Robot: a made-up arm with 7 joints. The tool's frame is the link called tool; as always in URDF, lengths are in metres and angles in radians. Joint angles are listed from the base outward.
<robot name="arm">
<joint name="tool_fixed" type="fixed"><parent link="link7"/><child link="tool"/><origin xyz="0 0 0" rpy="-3.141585 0 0"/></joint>
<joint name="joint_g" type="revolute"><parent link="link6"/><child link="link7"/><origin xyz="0.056 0 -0.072"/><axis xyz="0 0.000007 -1"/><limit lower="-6.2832" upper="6.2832"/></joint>
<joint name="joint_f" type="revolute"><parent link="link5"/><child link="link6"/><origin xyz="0 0 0"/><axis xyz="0 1 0.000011"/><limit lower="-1.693" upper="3.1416"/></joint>
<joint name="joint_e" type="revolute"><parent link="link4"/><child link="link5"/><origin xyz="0.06 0 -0.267"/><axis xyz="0 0.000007 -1"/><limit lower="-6.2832" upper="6.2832"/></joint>
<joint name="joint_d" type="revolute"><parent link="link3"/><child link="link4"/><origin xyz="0.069 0 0"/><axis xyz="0 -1 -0.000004"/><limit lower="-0.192" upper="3.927"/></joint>
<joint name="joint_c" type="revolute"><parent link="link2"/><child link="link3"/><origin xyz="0 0 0.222"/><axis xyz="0 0 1"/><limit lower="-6.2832" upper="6.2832"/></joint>
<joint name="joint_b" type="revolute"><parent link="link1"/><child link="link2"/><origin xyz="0 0 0"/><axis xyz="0 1 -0.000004"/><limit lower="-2.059" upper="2.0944"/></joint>
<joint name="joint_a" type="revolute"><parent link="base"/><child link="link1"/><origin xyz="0 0 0.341"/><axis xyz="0 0 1"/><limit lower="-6.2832" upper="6.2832"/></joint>
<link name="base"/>
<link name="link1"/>
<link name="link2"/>
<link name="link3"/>
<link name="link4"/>
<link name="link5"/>
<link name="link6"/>
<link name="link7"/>
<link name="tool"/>
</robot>
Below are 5 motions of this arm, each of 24 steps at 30 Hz.
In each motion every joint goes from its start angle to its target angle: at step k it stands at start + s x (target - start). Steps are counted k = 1, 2, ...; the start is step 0. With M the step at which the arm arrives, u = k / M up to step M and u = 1 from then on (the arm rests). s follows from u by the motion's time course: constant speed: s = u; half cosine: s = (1 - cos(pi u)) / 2; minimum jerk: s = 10 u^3 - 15 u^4 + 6 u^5.
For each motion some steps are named. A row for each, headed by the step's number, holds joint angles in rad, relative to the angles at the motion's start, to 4 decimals.
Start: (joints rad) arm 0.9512 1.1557 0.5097 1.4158 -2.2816 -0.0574 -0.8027
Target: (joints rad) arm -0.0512 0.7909 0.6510 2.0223 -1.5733 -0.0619 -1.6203
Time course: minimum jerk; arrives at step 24
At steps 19, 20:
19: -0.9377 -0.3413 0.1322 0.5674 0.6626 -0.0042 -0.7648
20: -0.9668 -0.3519 0.1363 0.5850 0.6832 -0.0043 -0.7886

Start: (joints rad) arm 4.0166 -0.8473 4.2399 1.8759 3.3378 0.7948 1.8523
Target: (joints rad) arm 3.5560 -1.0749 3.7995 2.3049 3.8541 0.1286 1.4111
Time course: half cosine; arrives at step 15
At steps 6, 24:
6: -0.1591 -0.0786 -0.1522 0.1482 0.1784 -0.2302 -0.1524
24: -0.4606 -0.2276 -0.4404 0.4290 0.5163 -0.6662 -0.4412

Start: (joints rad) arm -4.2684 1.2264 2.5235 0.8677 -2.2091 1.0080 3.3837
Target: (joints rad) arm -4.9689 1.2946 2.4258 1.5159 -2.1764 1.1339 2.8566
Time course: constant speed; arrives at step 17
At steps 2, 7, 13, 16, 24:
2: -0.0824 0.0080 -0.0115 0.0763 0.0038 0.0148 -0.0620
7: -0.2884 0.0281 -0.0402 0.2669 0.0135 0.0518 -0.2170
13: -0.5357 0.0522 -0.0747 0.4957 0.0250 0.0963 -0.4031
16: -0.6593 0.0642 -0.0920 0.6101 0.0308 0.1185 -0.4961
24: -0.7005 0.0682 -0.0977 0.6482 0.0327 0.1259 -0.5271

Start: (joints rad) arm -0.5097 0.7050 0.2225 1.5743 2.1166 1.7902 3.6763
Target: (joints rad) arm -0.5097 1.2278 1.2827 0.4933 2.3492 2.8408 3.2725
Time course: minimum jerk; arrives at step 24
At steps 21, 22, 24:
21: 0.0000 0.5144 1.0432 -1.0636 0.2289 1.0337 -0.3973
22: 0.0000 0.5201 1.0548 -1.0755 0.2314 1.0453 -0.4017
24: 0.0000 0.5228 1.0602 -1.0810 0.2326 1.0506 -0.4038

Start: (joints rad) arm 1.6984 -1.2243 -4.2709 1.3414 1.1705 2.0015 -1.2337
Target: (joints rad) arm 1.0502 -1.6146 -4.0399 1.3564 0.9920 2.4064 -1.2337
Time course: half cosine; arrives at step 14
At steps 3, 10, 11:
3: -0.0707 -0.0426 0.0252 0.0016 -0.0195 0.0442 0.0000
10: -0.5262 -0.3168 0.1875 0.0122 -0.1449 0.3287 0.0000
11: -0.5775 -0.3477 0.2058 0.0134 -0.1590 0.3607 0.0000

